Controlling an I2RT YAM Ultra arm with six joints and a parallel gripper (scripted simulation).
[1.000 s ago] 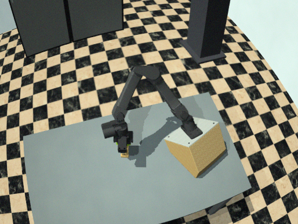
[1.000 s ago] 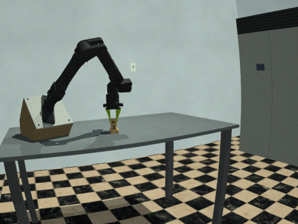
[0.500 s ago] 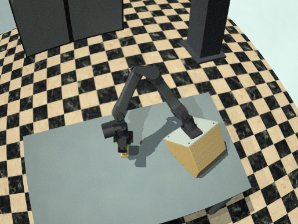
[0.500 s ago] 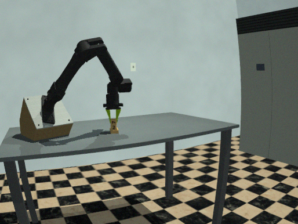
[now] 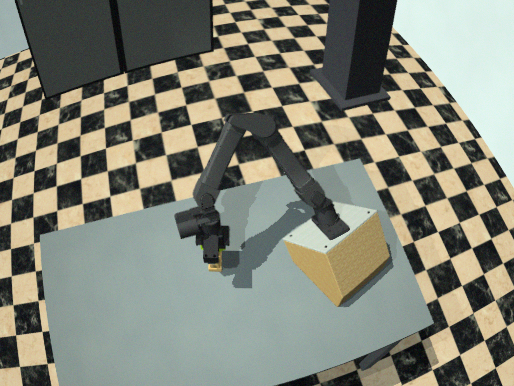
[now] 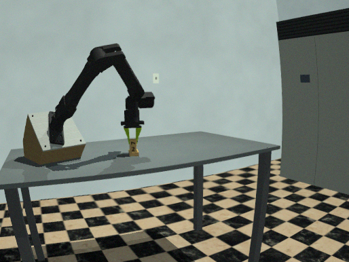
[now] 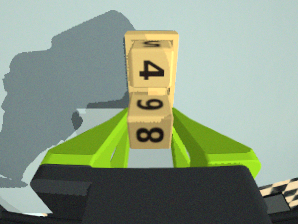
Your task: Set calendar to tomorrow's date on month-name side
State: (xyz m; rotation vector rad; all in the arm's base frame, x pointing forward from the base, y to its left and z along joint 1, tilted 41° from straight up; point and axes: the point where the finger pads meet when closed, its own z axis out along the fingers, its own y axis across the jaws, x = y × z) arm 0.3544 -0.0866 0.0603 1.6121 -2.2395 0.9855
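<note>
My hand is 10 mm short of the tan tray, 10 mm to the right of it and 50 mm above it.
</note>
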